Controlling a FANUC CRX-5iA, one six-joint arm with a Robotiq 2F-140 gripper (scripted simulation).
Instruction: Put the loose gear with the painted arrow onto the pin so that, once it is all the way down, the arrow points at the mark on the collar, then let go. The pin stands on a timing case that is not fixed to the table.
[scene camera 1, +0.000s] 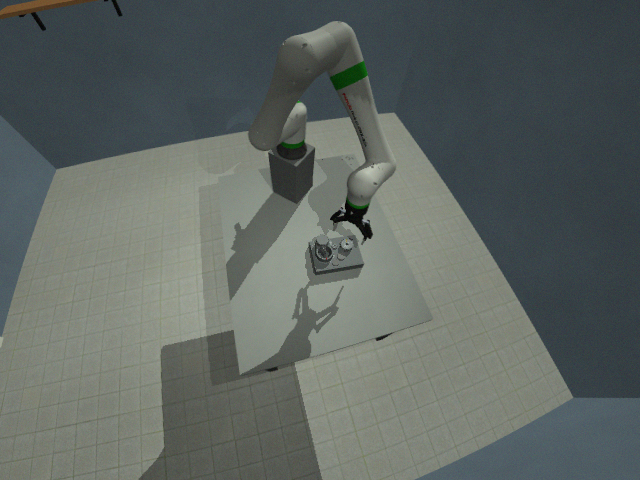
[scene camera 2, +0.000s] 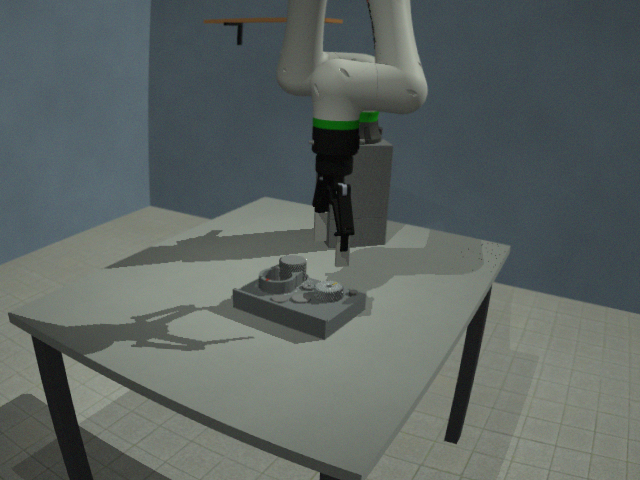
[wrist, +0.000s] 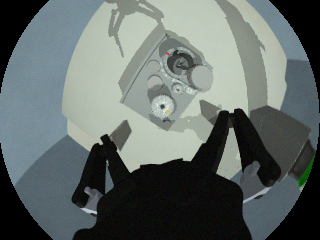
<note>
In view: the gripper (scene camera 2: 330, 252) and a timing case (scene camera 2: 290, 274).
The timing case is seen too in scene camera 1 (scene camera 1: 322, 252) and in the wrist view (wrist: 138, 96). The gripper also shows in the wrist view (wrist: 163, 116).
</note>
